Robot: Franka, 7 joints.
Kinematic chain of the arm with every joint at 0, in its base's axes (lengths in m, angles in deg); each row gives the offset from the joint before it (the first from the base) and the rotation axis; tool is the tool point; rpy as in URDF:
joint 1: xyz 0 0 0.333 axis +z
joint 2: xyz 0 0 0 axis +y
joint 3: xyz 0 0 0.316 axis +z
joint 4: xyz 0.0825 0 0 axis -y
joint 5: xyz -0.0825 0 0.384 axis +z
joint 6: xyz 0 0 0 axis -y
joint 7: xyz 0.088 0 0 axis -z
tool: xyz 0 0 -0.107 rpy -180 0 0
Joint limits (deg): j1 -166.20..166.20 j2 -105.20..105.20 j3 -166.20..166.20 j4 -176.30..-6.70 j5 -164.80..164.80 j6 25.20..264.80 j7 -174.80..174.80
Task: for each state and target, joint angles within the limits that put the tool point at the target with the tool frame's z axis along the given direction. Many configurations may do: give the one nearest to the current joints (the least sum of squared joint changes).
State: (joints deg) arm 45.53 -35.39 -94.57 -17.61 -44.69 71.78 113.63
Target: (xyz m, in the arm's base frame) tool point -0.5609 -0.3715 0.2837 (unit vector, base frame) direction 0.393 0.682 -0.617
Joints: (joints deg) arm 12.71 -63.29 -127.94 -53.82 -53.08 48.78 113.63
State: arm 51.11 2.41 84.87 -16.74 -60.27 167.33 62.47
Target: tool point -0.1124 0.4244 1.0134 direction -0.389 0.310 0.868
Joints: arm 72.22 51.30 127.63 -51.81 -60.63 190.92 62.47
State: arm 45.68 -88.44 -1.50 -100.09 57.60 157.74 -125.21
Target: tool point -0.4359 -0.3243 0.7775 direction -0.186 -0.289 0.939
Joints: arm 32.66 -103.95 5.70 -95.92 53.72 197.34 -125.21
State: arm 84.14 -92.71 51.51 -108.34 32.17 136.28 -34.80
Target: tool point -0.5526 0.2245 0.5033 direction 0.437 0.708 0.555
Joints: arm 43.47 -105.20 67.99 -109.33 -16.15 127.33 -34.80
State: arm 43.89 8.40 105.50 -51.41 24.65 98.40 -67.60
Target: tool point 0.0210 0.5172 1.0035 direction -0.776 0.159 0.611
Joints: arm 49.47 38.62 105.75 -36.45 40.66 134.22 -67.60
